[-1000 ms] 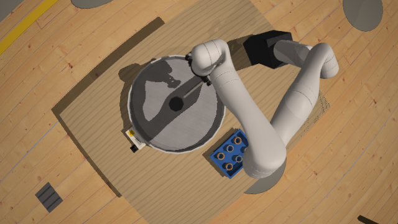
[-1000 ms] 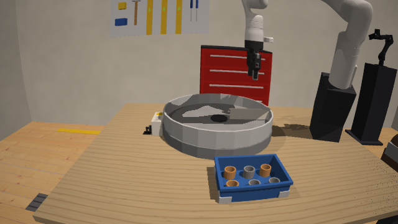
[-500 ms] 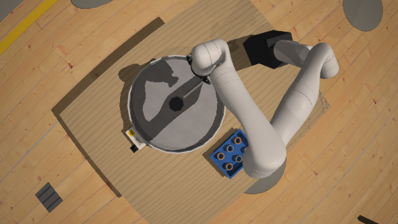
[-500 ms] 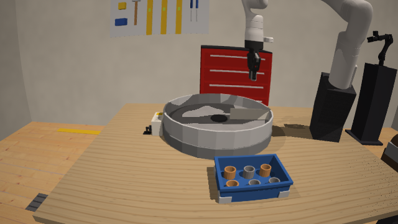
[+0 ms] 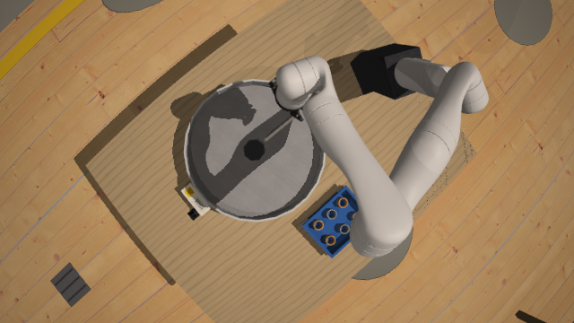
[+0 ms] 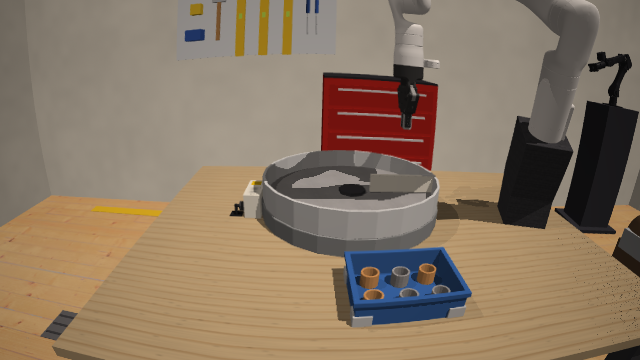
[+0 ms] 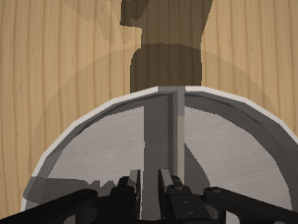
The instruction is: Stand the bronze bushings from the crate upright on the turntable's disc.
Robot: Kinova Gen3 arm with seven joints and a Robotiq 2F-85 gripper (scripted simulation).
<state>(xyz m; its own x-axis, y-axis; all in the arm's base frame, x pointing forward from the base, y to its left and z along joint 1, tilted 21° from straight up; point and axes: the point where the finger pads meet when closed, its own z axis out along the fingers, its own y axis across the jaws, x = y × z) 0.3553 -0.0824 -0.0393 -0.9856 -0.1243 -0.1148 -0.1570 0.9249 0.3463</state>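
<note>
The blue crate is 10 mm ahead of my hand, 390 mm to the left of it and 200 mm below it. Round my hand: grey turntable disc: 120 mm ahead, 60 mm to the left, 170 mm below.
</note>
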